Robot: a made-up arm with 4 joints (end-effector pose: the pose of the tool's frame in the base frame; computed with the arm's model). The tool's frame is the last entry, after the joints.
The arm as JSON. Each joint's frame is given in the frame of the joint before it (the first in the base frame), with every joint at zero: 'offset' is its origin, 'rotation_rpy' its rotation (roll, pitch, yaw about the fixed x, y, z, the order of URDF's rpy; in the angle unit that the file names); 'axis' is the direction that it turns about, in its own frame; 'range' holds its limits. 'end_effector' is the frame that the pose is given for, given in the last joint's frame.
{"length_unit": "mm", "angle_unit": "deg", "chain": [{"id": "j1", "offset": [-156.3, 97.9, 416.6], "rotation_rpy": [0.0, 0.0, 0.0], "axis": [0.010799, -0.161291, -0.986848], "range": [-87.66, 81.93]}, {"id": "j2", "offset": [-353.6, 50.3, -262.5], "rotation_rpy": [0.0, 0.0, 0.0], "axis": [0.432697, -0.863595, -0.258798], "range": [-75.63, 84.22]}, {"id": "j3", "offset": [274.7, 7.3, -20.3], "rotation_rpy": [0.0, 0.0, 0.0], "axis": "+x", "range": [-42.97, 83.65]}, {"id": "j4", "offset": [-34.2, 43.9, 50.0], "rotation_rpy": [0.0, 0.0, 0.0], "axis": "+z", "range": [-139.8, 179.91]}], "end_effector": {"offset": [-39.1, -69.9, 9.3], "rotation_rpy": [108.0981, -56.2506, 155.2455]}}
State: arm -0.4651 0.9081 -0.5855 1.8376
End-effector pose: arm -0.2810 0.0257 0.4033 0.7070 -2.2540 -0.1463
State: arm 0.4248 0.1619 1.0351 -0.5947
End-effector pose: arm -0.3137 0.1748 0.1791 -1.1069 -0.0472 -2.5765
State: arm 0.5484 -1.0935 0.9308 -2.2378
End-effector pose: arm -0.1986 0.2972 0.0182 2.3976 -0.8352 -0.0500
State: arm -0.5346 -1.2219 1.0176 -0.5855
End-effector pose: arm -0.4107 -0.0123 0.0432 -1.9739 -0.9675 -0.4834
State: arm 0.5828 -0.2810 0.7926 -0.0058
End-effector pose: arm -0.2520 0.1834 0.1021 -1.2418 -0.7127 -2.2900
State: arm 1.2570 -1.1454 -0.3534 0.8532
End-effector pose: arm -0.0637 0.2453 -0.0610 -1.3279 -0.8342 -0.8765
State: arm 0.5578 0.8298 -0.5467 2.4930
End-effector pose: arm -0.2200 0.1961 0.3691 0.0151 -2.2402 0.0088
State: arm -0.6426 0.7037 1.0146 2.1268
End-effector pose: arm -0.2273 -0.0277 0.3700 2.3906 -1.1004 -0.8092
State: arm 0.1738 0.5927 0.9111 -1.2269
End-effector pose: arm -0.3943 0.1396 0.2724 -1.2532 0.4335 -2.4773
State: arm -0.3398 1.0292 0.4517 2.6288
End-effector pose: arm -0.3492 -0.0133 0.4442 2.1928 -2.0580 0.1626
